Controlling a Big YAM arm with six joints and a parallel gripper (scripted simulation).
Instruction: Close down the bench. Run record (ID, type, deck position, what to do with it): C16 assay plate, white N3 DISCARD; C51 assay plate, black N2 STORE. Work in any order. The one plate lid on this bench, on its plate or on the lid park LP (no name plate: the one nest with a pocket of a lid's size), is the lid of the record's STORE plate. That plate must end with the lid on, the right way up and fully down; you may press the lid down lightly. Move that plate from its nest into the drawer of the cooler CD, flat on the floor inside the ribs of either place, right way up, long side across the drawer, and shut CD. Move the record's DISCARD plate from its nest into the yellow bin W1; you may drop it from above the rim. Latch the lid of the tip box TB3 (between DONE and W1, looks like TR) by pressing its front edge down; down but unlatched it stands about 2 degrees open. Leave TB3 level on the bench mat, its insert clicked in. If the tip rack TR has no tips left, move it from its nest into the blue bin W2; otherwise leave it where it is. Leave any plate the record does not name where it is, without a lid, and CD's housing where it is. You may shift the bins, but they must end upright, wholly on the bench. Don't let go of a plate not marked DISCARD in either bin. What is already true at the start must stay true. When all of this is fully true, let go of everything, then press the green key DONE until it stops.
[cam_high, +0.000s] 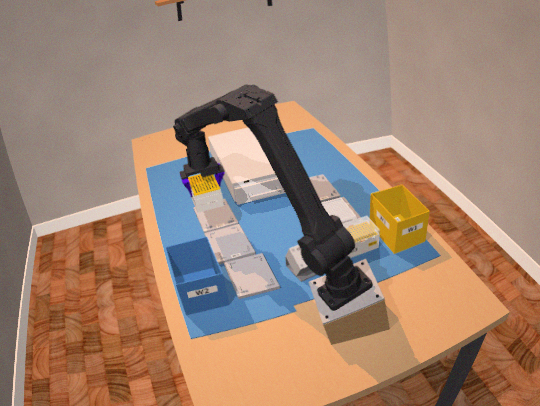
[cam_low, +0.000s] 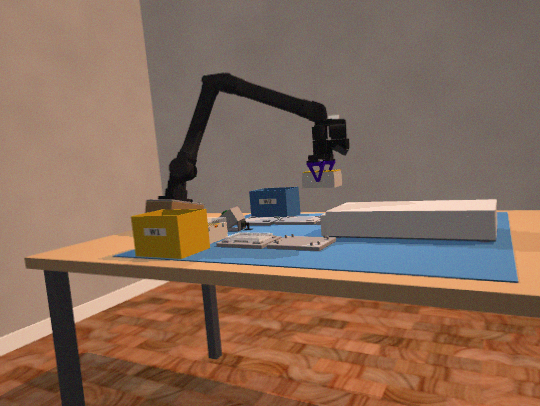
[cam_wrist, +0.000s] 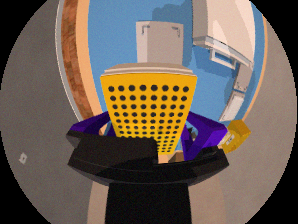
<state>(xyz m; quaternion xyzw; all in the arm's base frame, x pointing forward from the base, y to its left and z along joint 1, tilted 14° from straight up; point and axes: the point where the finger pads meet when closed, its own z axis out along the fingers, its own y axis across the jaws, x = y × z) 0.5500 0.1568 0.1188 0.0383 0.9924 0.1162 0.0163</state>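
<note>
Right now my hand is 33 cm past the green key DONE, 18 cm to the left of it and 9 cm above it. Also, from my hand: tip rack TR: 1 cm to the right, 1 cm behind, 1 cm above; lid park LP: 27 cm behind, 16 cm below, 3 cm to the right; name plate N1: 15 cm below, 3 cm to the right, 1 cm ahead.
</note>
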